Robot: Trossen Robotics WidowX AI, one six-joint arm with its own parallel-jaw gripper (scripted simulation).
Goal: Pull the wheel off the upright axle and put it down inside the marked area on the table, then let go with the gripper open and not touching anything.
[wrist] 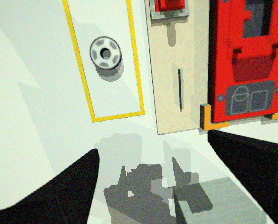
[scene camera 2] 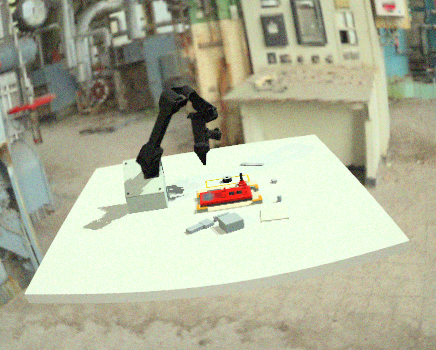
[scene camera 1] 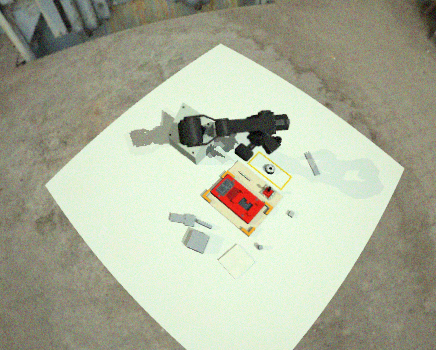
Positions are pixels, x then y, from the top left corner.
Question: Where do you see a grey wheel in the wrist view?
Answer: At 99, 45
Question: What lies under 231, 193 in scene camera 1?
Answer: A red fixture.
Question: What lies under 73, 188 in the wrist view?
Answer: My gripper.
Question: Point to a red fixture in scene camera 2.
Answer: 225, 196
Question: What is my gripper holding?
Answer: Nothing.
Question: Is my gripper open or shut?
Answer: Open.
